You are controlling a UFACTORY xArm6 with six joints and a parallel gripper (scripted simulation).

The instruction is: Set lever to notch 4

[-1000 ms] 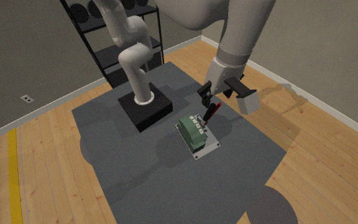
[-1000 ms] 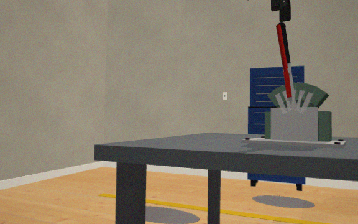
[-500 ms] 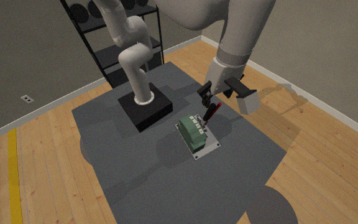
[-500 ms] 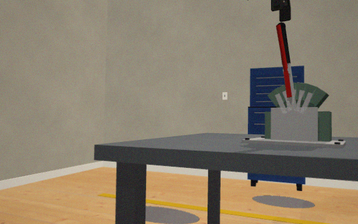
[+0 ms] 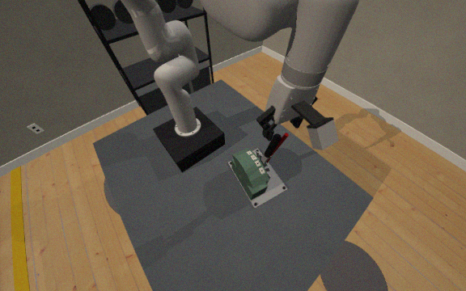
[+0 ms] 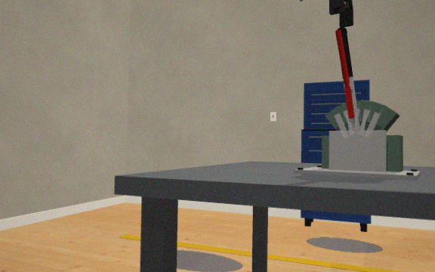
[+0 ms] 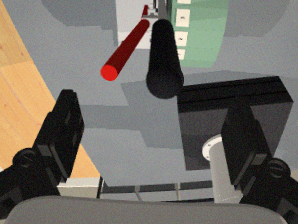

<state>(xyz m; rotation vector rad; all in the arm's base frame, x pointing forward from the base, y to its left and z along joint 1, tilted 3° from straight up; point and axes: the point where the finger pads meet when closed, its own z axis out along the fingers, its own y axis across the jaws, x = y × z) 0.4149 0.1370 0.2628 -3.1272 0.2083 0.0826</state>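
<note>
The red bar lies 1 cm behind my hand, 2 cm to the left of it and 17 cm below it.
</note>
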